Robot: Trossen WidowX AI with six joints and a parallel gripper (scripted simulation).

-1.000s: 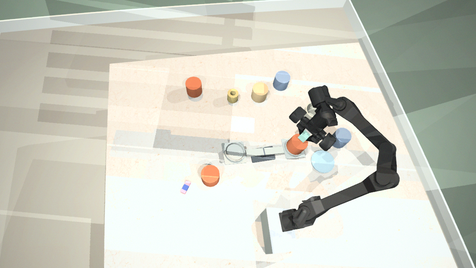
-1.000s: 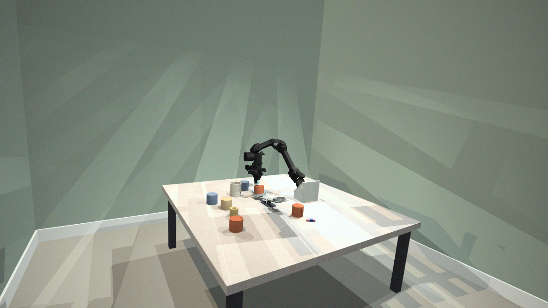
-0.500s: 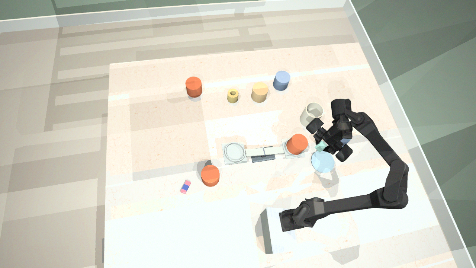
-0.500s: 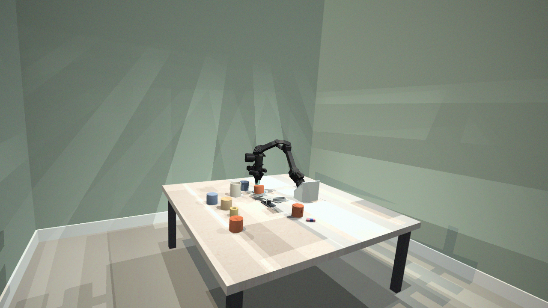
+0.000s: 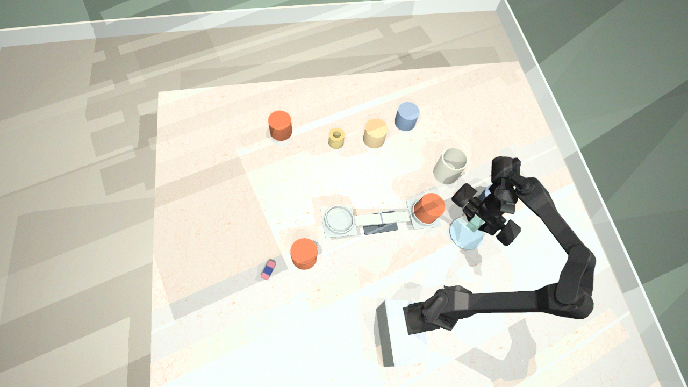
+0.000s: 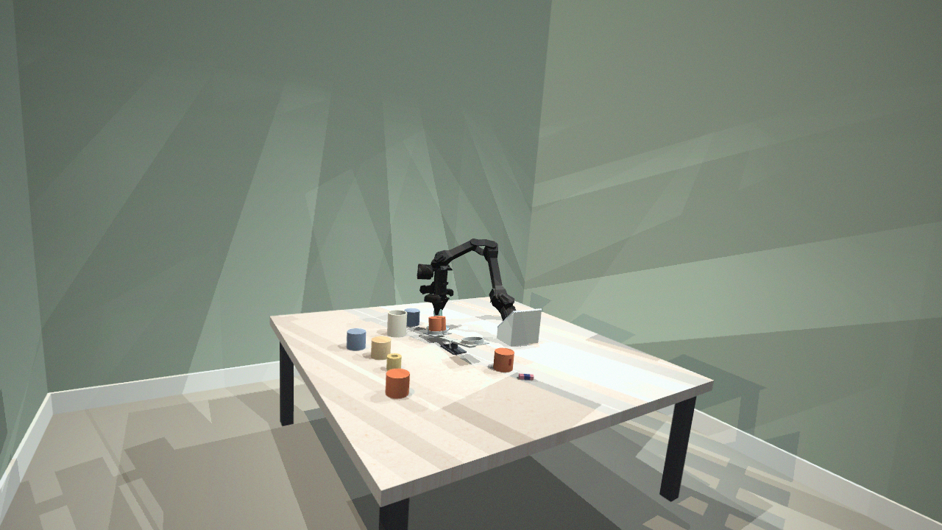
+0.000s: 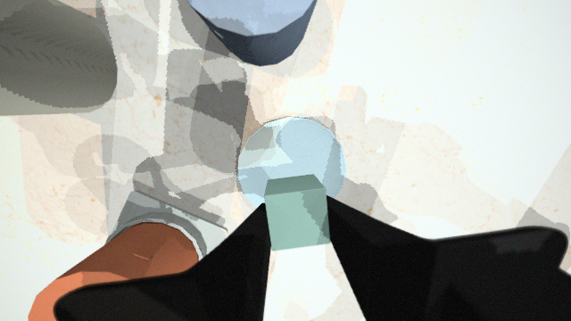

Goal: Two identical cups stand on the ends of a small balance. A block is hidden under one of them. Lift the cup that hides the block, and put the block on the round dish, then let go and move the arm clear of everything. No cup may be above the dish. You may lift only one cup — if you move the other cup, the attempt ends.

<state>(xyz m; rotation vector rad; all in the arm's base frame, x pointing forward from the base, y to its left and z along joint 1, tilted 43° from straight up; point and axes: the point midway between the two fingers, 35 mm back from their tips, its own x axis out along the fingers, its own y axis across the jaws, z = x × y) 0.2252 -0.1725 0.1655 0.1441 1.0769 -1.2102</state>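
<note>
Right now the pale blue round dish is 60 mm below my gripper tip. Round my gripper tip: yellow ring: 350 mm ahead, 330 mm to the left, 40 mm below; then blue eraser: 580 mm to the left, 60 mm below, 30 mm behind; then small teal block: right at my gripper tip.
</note>
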